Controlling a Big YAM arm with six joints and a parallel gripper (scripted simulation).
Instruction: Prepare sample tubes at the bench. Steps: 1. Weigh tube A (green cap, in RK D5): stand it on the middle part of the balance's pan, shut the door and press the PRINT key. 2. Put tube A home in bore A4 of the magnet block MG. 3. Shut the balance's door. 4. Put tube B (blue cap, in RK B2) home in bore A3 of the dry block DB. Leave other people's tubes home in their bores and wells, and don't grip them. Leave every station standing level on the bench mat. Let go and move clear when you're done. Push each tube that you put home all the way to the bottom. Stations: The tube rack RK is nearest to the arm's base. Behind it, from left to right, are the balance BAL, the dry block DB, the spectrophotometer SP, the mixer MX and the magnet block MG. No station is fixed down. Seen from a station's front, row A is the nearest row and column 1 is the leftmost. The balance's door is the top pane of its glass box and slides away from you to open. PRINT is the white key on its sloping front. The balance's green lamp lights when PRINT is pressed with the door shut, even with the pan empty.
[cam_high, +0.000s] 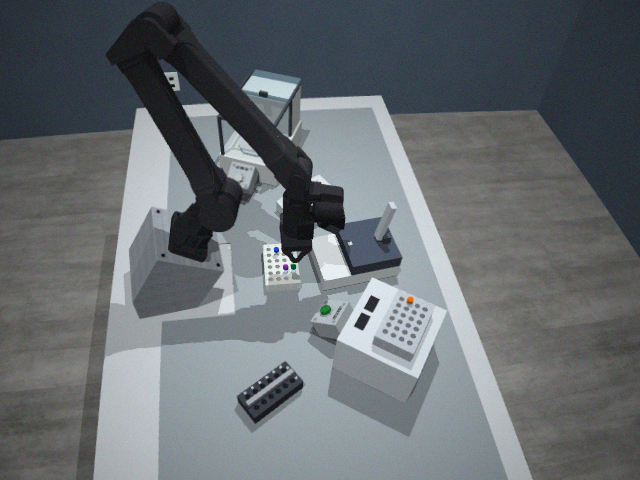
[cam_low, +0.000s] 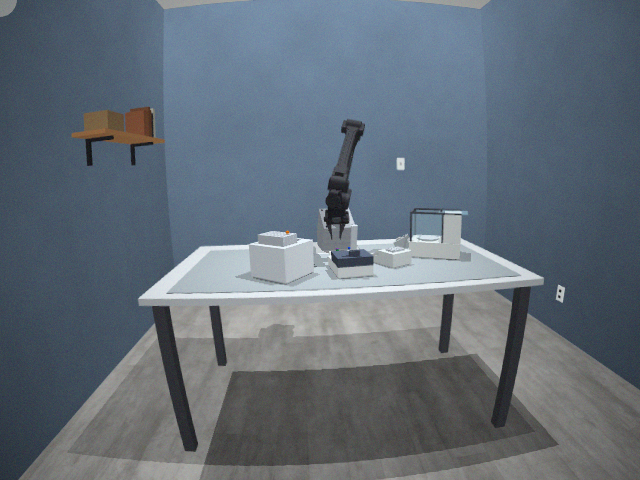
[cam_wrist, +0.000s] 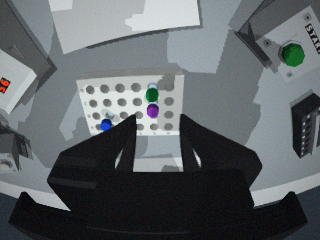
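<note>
Right now the white tube rack is 3 cm behind my hand, 3 cm to the left of it and 9 cm below it. Also, from my hand: black magnet block: 7 cm behind, 30 cm to the right, 9 cm below; then dry block DB: 5 cm ahead, 24 cm to the left, 8 cm below; then tube B: 4 cm behind, 6 cm to the left, 8 cm below.
</note>
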